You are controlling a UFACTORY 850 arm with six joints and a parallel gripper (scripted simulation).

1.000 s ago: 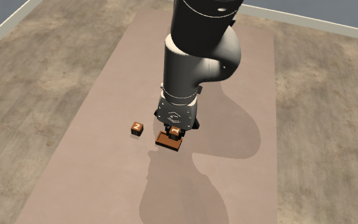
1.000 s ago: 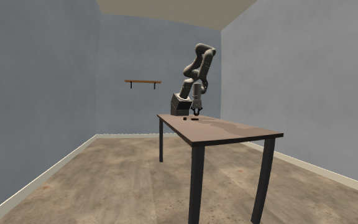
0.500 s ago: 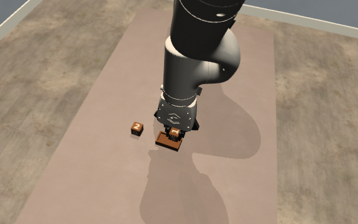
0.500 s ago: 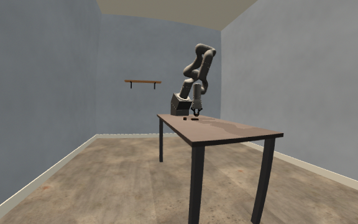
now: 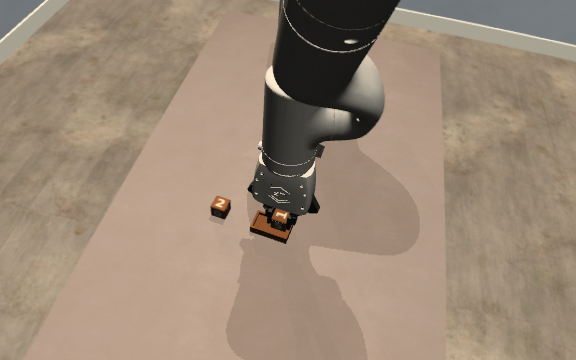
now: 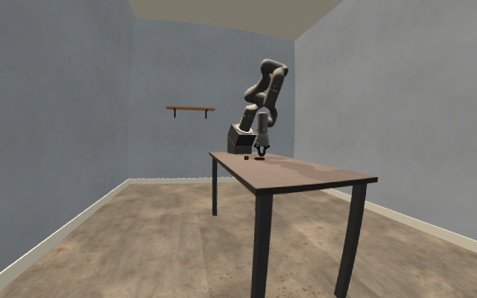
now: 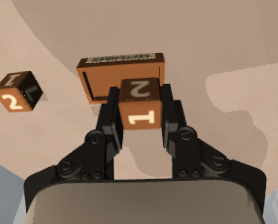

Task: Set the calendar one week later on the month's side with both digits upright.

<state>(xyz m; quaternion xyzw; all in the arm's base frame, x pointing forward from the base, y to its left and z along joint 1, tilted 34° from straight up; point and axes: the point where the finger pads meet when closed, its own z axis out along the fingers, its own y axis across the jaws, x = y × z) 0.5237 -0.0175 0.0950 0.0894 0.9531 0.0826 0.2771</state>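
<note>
Now: hand 50 mm above the wooden tray and 20 mm to the left of it. The rest, counted from my hand: wooden cube 120 mm to the right, 40 mm below, 20 mm behind.
</note>
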